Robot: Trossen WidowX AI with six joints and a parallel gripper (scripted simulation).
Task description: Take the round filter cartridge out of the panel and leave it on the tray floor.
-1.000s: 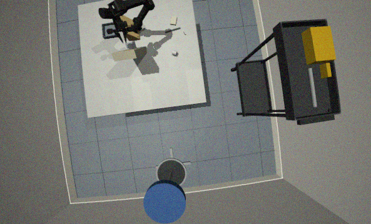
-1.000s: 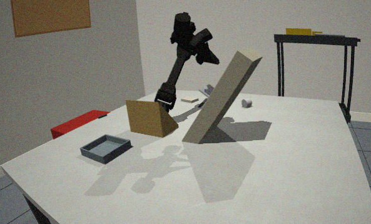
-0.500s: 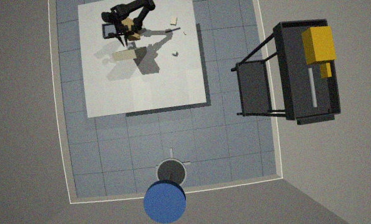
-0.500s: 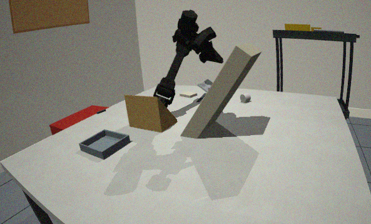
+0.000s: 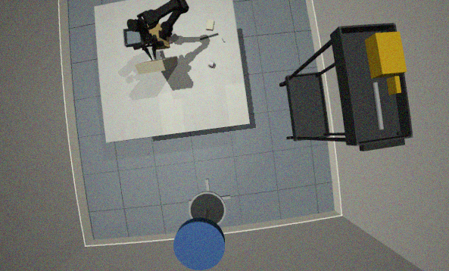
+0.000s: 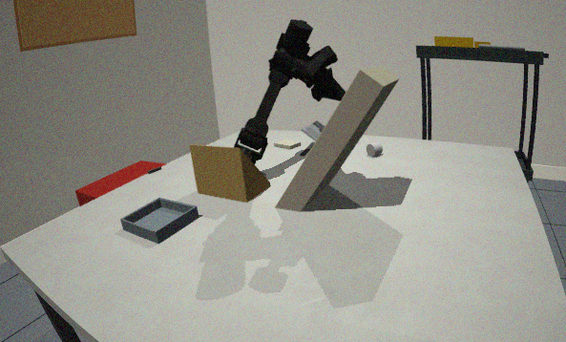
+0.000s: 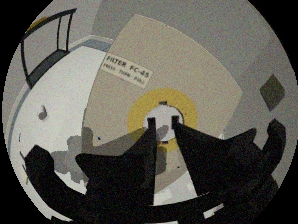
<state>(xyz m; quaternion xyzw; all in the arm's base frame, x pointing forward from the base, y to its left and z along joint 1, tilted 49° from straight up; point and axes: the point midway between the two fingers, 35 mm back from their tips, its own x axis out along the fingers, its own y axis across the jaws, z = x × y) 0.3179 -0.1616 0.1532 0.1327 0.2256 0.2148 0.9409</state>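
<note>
The white filter cartridge lies 20 mm ahead of my gripper tip and 10 mm below it. From my gripper tip the other things lie so: grey tray (400 mm behind, 300 mm to the right, 250 mm below); flat beige tile (430 mm behind, 400 mm to the left, 250 mm below); beige service panel (30 mm behind, 90 mm below).
</note>
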